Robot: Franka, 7 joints.
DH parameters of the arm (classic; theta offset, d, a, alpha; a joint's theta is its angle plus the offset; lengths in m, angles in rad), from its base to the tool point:
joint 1: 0 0.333 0 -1.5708
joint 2: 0 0 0 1.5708
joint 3: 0 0.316 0.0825 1.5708
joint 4: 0 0 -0.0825 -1.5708
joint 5: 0 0.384 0 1.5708
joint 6: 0 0 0.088 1.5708
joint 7: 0 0.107 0 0
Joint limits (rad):
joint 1: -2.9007..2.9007
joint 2: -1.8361..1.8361
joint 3: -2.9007..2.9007
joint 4: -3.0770..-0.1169
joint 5: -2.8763..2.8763
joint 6: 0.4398..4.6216
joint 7: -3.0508..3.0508
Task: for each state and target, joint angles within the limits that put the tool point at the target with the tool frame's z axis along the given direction. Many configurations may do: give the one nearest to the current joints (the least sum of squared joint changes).
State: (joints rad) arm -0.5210 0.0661 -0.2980 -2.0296 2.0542 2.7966 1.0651
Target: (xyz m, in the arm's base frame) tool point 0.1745 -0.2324 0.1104 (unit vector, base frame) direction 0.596 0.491 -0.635
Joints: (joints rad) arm -0.6563 0.2690 -0.3515 -2.7794 1.3918 2.1524 1.0651
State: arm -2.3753 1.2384 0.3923 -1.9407 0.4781 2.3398 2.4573
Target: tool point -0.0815 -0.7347 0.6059 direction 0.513 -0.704 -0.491
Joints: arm -2.1960 0.5411 0.7240 -1.2350 0.4861 2.4465 2.4573
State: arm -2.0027 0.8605 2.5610 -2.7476 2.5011 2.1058 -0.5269
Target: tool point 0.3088 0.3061 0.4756 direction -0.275 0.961 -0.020
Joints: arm -1.9926 0.4513 2.6738 -2.5151 1.6270 2.0597 -0.5269
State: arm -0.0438 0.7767 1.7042 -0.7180 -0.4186 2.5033 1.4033
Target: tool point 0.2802 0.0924 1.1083 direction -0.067 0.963 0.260
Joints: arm -0.2882 0.4211 2.1430 -0.2461 -0.1503 1.9136 1.4033
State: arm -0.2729 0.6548 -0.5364 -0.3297 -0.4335 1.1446 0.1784
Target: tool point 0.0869 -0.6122 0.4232 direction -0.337 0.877 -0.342
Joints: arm -1.0544 0.9518 -0.6741 -0.7746 -0.1151 0.4817 0.1784
